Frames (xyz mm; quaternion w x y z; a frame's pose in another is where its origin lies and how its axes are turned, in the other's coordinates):
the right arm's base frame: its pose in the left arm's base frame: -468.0 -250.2 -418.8 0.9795 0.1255 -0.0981 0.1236
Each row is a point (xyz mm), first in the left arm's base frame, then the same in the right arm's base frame.
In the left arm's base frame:
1: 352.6 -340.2 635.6
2: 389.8 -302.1 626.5
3: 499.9 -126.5 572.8
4: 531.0 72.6 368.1
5: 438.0 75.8 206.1
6: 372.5 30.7 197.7
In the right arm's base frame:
1: 995.5 -69.7 893.0
2: 1037.1 -45.9 868.0
3: 1167.9 77.6 751.9
4: 1195.1 210.7 498.8
5: 1071.3 202.6 359.1
6: 997.3 175.9 373.9

